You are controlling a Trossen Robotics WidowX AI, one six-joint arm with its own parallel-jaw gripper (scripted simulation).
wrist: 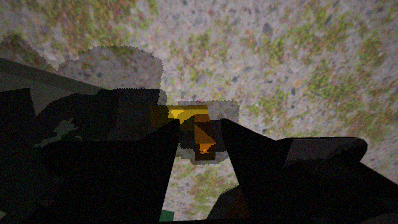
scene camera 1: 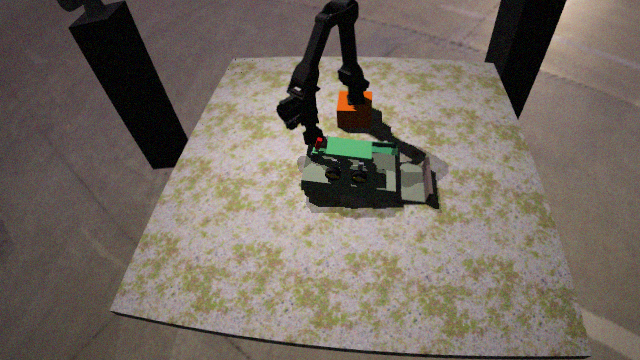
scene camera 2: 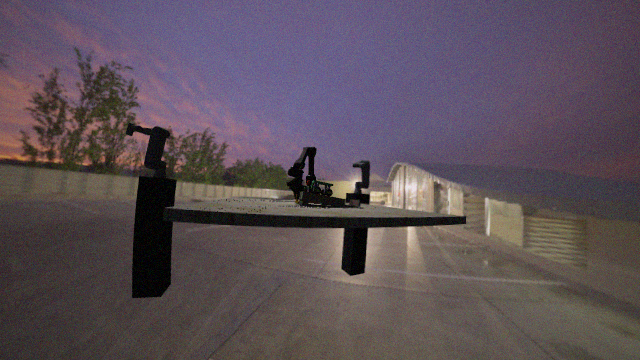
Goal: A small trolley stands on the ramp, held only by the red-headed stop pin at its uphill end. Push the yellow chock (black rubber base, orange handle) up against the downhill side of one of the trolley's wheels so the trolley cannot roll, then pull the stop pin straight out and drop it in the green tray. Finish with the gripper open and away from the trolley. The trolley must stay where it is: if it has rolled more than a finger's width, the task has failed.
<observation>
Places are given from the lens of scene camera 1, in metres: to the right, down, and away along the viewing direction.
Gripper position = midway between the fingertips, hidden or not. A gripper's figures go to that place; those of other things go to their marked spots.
my gripper (scene camera 1: 311, 140): -0.03, -0.14, 1.20
green trolley (scene camera 1: 337, 147): 0.05, -0.09, 0.98
</observation>
